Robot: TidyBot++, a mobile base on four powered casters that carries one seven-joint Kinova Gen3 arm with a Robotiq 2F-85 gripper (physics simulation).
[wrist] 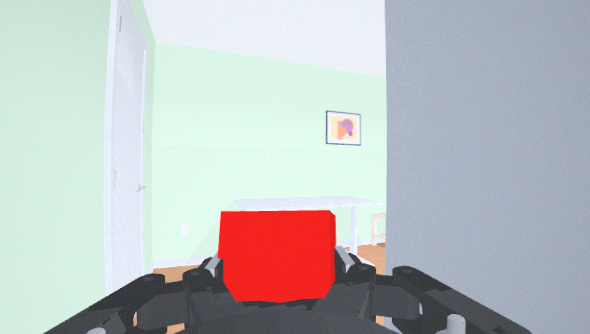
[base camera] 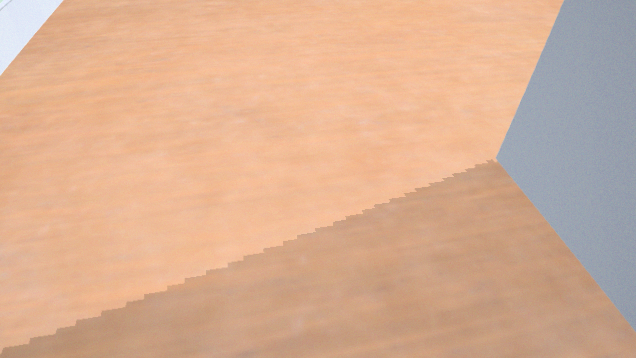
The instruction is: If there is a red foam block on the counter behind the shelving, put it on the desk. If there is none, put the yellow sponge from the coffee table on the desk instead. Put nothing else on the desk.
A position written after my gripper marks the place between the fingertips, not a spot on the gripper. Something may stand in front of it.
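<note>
Visible in the scene: my gripper (wrist: 281, 263). A red foam block (wrist: 278, 256) is present as well; in the base camera view the block is out of frame. A white door (wrist: 124, 187) is also seen.
</note>
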